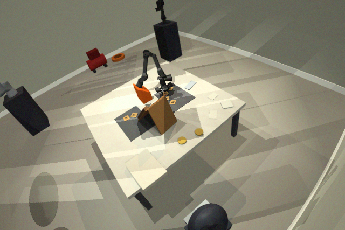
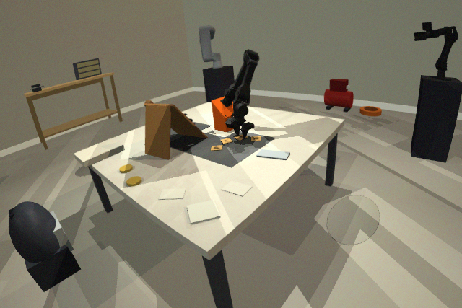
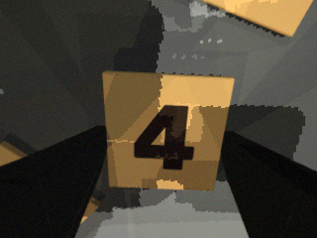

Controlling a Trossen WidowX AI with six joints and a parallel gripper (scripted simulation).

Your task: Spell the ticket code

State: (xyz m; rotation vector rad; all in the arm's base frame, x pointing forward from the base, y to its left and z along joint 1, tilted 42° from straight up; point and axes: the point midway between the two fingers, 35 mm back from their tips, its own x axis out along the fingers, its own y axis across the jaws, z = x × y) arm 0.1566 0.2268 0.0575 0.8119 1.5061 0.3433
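The white ticket is 160 mm ahead of my gripper tip, 280 mm to the right of it and 90 mm above it. The rest, counted from my gripper tip: letter tile: right at my gripper tip; then grey plate: 110 mm ahead, 270 mm to the left; then dark mat: 60 mm ahead, 210 mm to the right, 10 mm below.
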